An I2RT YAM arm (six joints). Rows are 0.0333 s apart.
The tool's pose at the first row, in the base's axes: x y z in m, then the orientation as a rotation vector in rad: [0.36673, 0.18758, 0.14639, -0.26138, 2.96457, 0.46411]
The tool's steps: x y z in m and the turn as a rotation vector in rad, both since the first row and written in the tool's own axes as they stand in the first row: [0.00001, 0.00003, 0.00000, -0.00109, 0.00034, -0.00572]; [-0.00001, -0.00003, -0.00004, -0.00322, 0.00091, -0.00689]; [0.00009, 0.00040, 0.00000, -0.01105, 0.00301, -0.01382]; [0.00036, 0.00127, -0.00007, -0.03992, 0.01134, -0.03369]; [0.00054, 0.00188, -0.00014, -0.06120, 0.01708, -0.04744]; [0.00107, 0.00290, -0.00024, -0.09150, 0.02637, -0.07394]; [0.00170, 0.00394, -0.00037, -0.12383, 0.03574, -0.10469]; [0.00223, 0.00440, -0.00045, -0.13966, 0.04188, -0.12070]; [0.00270, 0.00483, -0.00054, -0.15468, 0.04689, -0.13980]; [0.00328, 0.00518, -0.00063, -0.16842, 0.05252, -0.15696]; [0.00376, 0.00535, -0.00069, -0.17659, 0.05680, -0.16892]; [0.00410, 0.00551, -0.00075, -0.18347, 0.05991, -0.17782]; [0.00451, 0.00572, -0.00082, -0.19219, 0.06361, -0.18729]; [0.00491, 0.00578, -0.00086, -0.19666, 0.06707, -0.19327]
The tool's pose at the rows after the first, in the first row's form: [0.36671, 0.18761, 0.14640, -0.27001, 2.96319, 0.46506]; [0.36674, 0.18754, 0.14642, -0.27213, 2.96309, 0.46810]; [0.36657, 0.18794, 0.14649, -0.28379, 2.96197, 0.47898]; [0.36613, 0.18869, 0.14677, -0.31865, 2.95936, 0.51981]; [0.36583, 0.18922, 0.14699, -0.34295, 2.95673, 0.55003]; [0.36511, 0.19006, 0.14730, -0.38813, 2.95100, 0.59219]; [0.36428, 0.19090, 0.14762, -0.43984, 2.94215, 0.63674]; [0.36367, 0.19123, 0.14775, -0.46713, 2.93840, 0.65848]; [0.36312, 0.19153, 0.14789, -0.49846, 2.93226, 0.67845]; [0.36248, 0.19175, 0.14799, -0.52705, 2.92735, 0.69679]; [0.36197, 0.19182, 0.14802, -0.54699, 2.92444, 0.70747]; [0.36160, 0.19190, 0.14807, -0.56188, 2.92186, 0.71661]; [0.36116, 0.19201, 0.14813, -0.57802, 2.91896, 0.72844]; [0.36075, 0.19199, 0.14813, -0.58857, 2.91841, 0.73444]
